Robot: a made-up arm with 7 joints. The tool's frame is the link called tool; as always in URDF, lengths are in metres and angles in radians. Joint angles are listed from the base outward. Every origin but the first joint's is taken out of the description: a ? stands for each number. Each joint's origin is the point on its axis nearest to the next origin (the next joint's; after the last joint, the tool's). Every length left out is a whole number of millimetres.
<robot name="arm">
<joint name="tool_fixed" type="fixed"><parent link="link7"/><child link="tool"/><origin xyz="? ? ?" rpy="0 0 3.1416"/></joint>
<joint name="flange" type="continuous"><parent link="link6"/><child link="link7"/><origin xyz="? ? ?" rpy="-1.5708 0 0"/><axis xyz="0 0 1"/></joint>
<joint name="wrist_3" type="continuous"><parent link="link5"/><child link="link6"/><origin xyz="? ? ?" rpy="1.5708 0 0"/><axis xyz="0 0 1"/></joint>
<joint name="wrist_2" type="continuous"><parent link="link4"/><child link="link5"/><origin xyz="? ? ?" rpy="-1.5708 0 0"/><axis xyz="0 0 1"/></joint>
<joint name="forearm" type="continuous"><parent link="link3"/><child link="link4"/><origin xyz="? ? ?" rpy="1.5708 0 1.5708"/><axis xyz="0 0 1"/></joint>
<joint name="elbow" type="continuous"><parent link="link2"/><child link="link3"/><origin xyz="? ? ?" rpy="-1.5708 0 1.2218"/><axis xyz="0 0 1"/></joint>
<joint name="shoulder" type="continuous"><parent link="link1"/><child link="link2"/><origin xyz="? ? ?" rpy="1.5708 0 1.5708"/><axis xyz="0 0 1"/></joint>
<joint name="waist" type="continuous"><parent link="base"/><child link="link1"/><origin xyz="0 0 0" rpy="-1.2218 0 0"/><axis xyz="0 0 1"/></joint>
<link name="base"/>
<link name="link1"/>
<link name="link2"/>
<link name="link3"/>
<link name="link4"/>
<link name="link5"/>
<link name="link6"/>
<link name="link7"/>
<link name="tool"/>
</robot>
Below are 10 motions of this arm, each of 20 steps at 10 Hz.
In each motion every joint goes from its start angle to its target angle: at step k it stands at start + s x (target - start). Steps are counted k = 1, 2, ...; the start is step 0. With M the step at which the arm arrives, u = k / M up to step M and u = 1 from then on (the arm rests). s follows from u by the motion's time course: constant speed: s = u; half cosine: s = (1 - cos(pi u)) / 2; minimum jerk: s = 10 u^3 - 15 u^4 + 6 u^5.
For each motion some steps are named. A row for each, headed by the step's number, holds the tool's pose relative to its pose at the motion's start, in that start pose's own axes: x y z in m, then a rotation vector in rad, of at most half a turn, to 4 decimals.
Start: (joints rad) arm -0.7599 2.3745 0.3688 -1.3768 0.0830 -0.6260 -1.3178
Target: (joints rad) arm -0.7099 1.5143 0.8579 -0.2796 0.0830 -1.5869 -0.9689
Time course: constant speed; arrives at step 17
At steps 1, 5, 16, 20:
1: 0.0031 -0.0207 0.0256 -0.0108 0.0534 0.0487
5: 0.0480 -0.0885 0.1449 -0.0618 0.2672 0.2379
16: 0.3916 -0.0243 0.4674 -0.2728 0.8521 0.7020
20: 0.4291 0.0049 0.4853 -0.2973 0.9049 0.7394

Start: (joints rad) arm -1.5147 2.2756 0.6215 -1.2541 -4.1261 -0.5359 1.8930
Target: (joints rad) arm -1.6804 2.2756 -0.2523 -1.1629 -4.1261 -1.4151 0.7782
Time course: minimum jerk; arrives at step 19
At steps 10, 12, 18, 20:
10: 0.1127 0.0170 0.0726 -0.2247 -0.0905 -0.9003
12: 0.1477 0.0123 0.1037 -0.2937 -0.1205 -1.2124
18: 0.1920 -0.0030 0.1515 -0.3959 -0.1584 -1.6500
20: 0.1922 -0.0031 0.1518 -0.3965 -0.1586 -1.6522

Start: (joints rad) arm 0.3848 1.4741 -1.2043 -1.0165 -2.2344 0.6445 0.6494
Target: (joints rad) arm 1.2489 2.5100 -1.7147 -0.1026 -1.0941 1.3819 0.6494
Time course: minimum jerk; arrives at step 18
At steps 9, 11, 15, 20:
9: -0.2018 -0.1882 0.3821 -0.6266 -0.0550 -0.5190
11: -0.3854 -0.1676 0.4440 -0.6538 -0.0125 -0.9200
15: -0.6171 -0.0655 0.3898 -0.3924 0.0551 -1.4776
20: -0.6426 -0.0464 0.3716 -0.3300 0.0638 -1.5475

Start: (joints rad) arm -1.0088 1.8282 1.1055 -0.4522 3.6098 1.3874 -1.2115
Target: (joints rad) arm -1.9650 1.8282 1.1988 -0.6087 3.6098 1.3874 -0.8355
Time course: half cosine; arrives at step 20
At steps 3, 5, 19, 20:
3: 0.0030 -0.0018 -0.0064 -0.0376 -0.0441 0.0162
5: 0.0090 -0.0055 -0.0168 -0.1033 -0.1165 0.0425
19: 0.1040 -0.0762 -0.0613 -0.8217 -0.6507 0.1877
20: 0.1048 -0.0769 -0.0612 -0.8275 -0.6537 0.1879

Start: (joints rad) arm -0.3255 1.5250 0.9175 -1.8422 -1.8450 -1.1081 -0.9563
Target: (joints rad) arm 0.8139 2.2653 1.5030 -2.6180 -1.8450 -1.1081 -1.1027
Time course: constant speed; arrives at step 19
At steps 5, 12, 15, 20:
5: -0.1042 0.0408 -0.0063 0.1108 -0.0101 -0.4105
12: -0.2188 0.1737 -0.0240 0.3713 0.1569 -0.9518
15: -0.2468 0.2436 -0.0156 0.5014 0.3005 -1.1488
20: -0.2641 0.3297 0.0187 0.6707 0.5605 -1.3583

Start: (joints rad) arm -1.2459 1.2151 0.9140 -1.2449 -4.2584 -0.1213 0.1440
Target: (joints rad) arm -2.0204 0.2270 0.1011 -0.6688 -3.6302 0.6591 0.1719
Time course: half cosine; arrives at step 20
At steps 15, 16, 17, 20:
15: -0.4878 0.1958 0.2903 0.7638 0.8427 1.4001
16: -0.5213 0.1791 0.3125 0.7842 0.9107 1.4802
17: -0.5469 0.1636 0.3307 0.7991 0.9667 1.5430
20: -0.5790 0.1407 0.3552 0.8170 1.0427 1.6241

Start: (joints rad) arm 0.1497 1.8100 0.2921 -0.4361 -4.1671 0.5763 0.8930
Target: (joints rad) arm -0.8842 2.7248 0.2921 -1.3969 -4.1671 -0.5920 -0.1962
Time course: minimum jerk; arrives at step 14
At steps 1, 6, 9, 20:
1: -0.0015 -0.0024 0.0003 -0.0075 0.0015 -0.0051
6: -0.1420 -0.2384 0.1465 -0.8840 -0.0738 -0.4745
9: -0.2133 -0.3212 0.4446 -1.7256 -0.6402 -0.6886
20: -0.2355 -0.2711 0.6226 -2.0994 -1.2043 -0.6336

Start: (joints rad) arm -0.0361 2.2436 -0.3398 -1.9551 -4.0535 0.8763 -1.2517
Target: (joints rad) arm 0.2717 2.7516 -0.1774 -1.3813 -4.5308 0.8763 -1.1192
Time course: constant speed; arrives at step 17
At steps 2, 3, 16, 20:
2: -0.0115 0.0135 0.0205 0.0586 0.1225 0.0088
3: -0.0160 0.0200 0.0314 0.0875 0.1838 0.0113
16: 0.0137 0.0990 0.1765 0.4585 0.9507 -0.0700
20: 0.0229 0.1045 0.1859 0.4883 1.0050 -0.0845

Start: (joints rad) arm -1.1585 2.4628 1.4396 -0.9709 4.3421 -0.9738 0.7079
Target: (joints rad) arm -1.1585 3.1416 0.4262 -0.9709 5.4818 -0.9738 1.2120
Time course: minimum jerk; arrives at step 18
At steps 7, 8, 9, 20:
7: 0.0727 0.0984 -0.0467 0.0418 -0.2860 0.0236
8: 0.0986 0.1234 -0.0585 0.0254 -0.3727 0.0386
9: 0.1257 0.1458 -0.0692 -0.0062 -0.4561 0.0587
20: 0.2337 0.2056 -0.1020 -0.3014 -0.6916 0.2276

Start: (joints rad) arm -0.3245 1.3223 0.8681 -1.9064 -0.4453 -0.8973 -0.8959
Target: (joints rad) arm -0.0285 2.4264 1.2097 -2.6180 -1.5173 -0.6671 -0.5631
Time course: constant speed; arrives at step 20
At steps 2, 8, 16, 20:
2: -0.0265 0.0256 -0.0432 0.0185 -0.1603 -0.1245
8: -0.0474 0.1223 -0.1730 0.1283 -0.5614 -0.5400
16: 0.0332 0.2736 -0.2792 0.4663 -0.8409 -1.1409
20: 0.0940 0.3453 -0.2837 0.7348 -0.8391 -1.4158

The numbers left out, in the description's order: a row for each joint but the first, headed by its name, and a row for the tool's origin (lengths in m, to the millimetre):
tool: 0 0 0
flange: 0 0 0
wrist_3: 0 0 0
wrist_2: 0.042 -0.349 0
forearm: 0 -0.033 0
elbow: 0.272 -0.099 0
shoulder: 0 0 0

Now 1 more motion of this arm.
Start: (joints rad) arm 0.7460 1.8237 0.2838 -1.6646 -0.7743 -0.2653 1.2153
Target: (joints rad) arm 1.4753 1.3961 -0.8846 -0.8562 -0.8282 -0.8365 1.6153
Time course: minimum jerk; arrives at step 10
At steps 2, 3, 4, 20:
2: -0.0377 -0.0376 0.0030 -0.0990 0.0759 0.0820
3: -0.0992 -0.1105 0.0228 -0.2781 0.2177 0.2285
4: -0.1684 -0.2200 0.0844 -0.5388 0.4354 0.4363
20: -0.1368 -0.4535 0.5997 -1.6629 1.5442 1.1402

